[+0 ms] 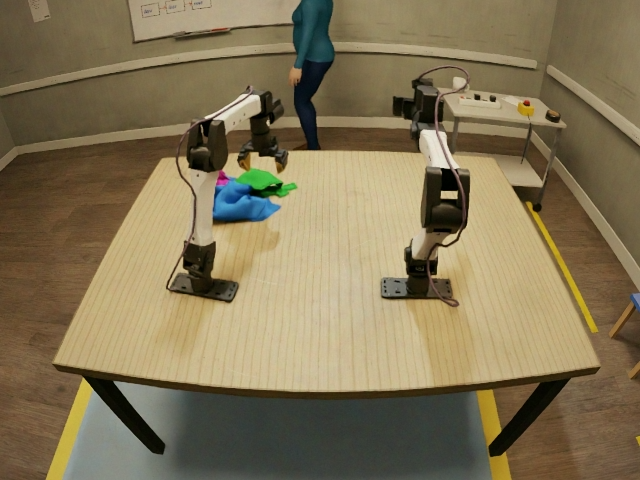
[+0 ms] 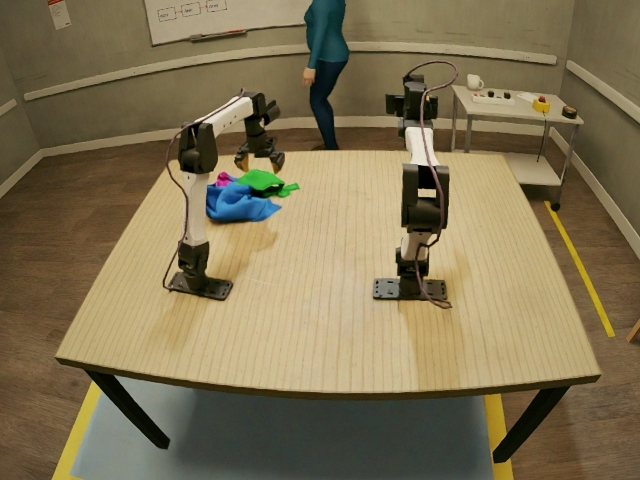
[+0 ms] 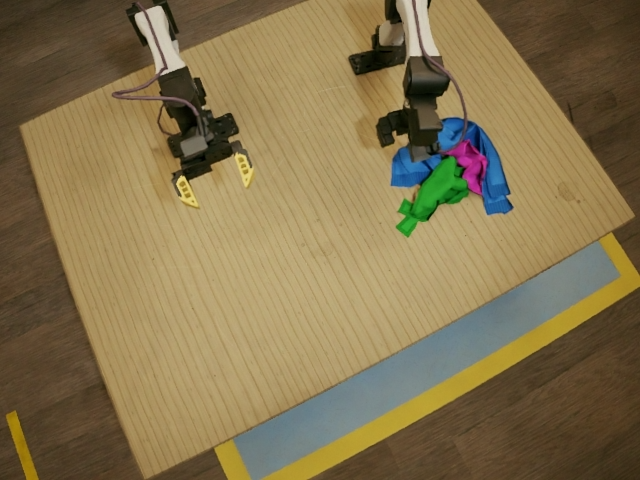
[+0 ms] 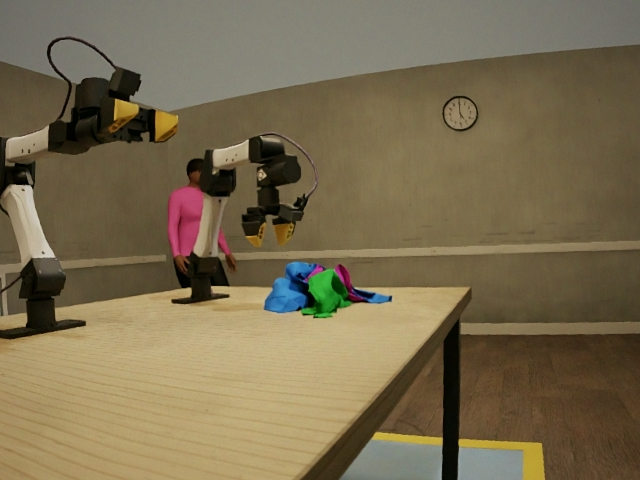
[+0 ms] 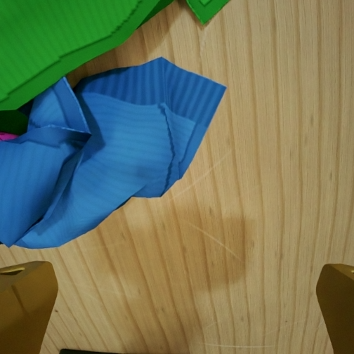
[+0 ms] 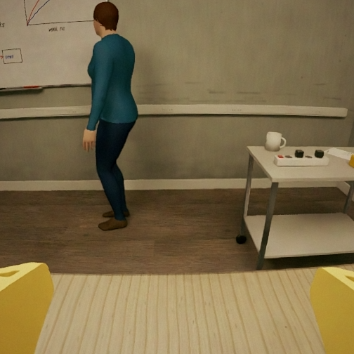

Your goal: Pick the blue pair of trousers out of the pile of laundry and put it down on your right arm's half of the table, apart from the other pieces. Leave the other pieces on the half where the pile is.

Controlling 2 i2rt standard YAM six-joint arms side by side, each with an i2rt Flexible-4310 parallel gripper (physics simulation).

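Blue trousers lie bunched in the pile on the left arm's half. A green piece and a magenta piece lie against and partly over them. My left gripper is open, points down and hangs above the pile, touching nothing. My right gripper is open and empty, high over its half.
The wooden table bears both arm bases. Beyond its far edge stand a person and a cart with small items. Another person stands behind the left arm.
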